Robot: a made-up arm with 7 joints.
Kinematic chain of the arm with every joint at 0, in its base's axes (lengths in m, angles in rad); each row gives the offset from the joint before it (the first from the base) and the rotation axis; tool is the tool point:
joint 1: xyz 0 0 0.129 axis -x
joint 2: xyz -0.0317 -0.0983 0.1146 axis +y
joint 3: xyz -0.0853 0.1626 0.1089 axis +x
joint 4: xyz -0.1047 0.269 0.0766 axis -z
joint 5: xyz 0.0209 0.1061 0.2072 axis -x
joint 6: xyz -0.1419 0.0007 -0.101 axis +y
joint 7: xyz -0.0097 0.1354 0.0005 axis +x
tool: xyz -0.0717 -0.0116 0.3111
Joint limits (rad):
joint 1: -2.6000..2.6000
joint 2: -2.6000..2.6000
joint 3: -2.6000..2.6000
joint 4: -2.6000..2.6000
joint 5: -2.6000..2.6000
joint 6: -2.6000..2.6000
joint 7: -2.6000..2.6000
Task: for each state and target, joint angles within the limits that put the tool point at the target. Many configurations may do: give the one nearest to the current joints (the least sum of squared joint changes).
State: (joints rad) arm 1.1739 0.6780 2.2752 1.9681 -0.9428 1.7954 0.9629
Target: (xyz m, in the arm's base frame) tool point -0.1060 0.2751 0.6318
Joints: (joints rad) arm 0.9973 0.3194 2.1161 1.7714 -0.6208 1.6429 1.5064
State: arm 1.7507 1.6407 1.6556 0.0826 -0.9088 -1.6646 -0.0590
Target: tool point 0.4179 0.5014 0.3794
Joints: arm 1.3246 1.9025 1.9001 -0.4163 -0.5506 -1.3926 0.7516
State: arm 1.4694 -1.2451 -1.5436 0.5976 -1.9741 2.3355 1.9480
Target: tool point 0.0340 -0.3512 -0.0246
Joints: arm 1.6301 -0.9343 -1.6462 0.4594 -1.9053 2.3100 2.1134
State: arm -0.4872 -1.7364 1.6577 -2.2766 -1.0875 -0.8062 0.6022
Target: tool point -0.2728 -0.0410 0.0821
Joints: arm -0.6339 -2.1081 1.1338 -2.5398 -1.0343 -0.4403 0.9687
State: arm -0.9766 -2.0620 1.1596 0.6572 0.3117 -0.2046 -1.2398
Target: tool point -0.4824 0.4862 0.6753
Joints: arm -1.2512 -2.1292 0.6413 0.6001 0.4863 -0.2594 -1.3926
